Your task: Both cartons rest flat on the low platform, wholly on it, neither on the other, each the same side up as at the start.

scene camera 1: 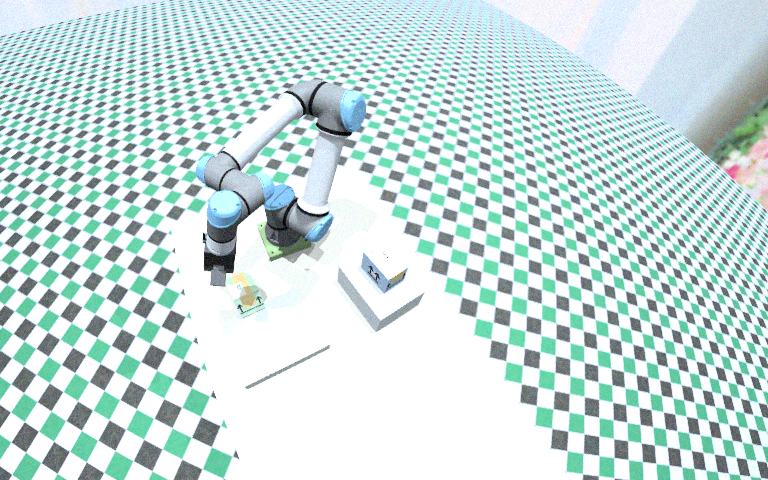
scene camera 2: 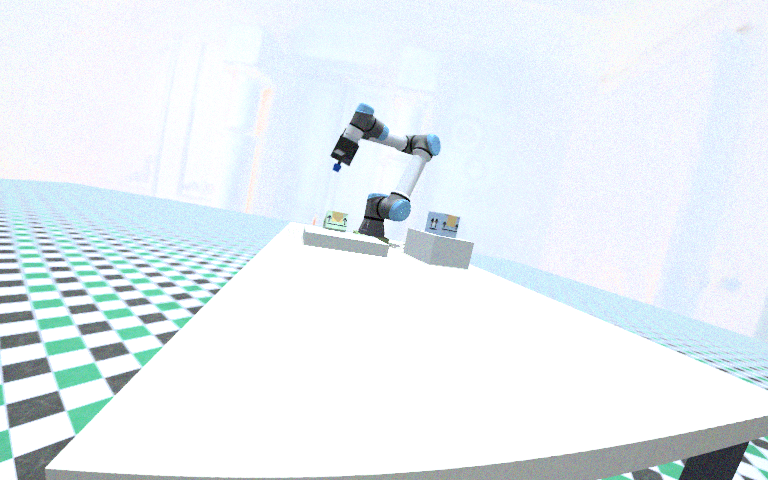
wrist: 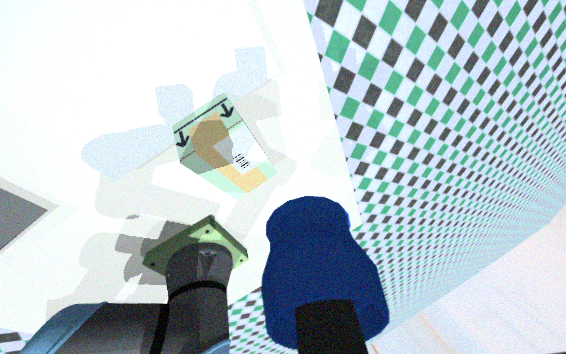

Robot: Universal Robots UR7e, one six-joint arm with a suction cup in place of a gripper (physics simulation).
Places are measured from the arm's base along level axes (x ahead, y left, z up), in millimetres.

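Where they show: hand, tool point: (scene camera 2: 335, 171) (wrist: 308, 231); arm's base, link origin: (scene camera 1: 283, 231) (scene camera 2: 371, 234) (wrist: 201, 263).
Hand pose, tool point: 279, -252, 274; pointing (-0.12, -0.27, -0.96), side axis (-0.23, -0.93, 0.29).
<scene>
Things, the pixels of their centre, and the offset from my tool point, as dx, dy, dz.
- green carton, body centre: (wrist: 231, 152) (scene camera 1: 245, 293) (scene camera 2: 334, 225) -41, +41, -242
- low white platform, body centre: (wrist: 133, 48) (scene camera 1: 272, 337) (scene camera 2: 343, 240) +134, +88, -284
- blue carton, body centre: (scene camera 1: 383, 266) (scene camera 2: 441, 224) +78, +515, -140
- taller grey-white block, body centre: (scene camera 1: 379, 285) (scene camera 2: 436, 247) +92, +509, -248
The green carton (scene camera 1: 247, 308) (scene camera 2: 336, 220) (wrist: 250, 181), with orange tape, appears upright at the back edge of the low white platform (scene camera 1: 287, 367) (scene camera 2: 345, 242). Its arrowed face seems to overlap that edge in the wrist view; how much of it rests on the platform I cannot tell. The blue carton (scene camera 1: 375, 273) (scene camera 2: 441, 224) stands upright on a taller block, apart from the low platform. My blue suction cup (scene camera 2: 336, 167) (wrist: 310, 215) hangs in the air, well above the green carton and behind it, with nothing on it. White surfaces wash out the platform's outline.
The taller grey-white block (scene camera 1: 362, 300) (scene camera 2: 436, 249) (wrist: 20, 215) stands to the right of the low platform in both scene views. The arm's green base plate (scene camera 1: 270, 252) (wrist: 227, 235) lies behind the two supports. The table's edge runs left of the green carton in scene camera 1.
</scene>
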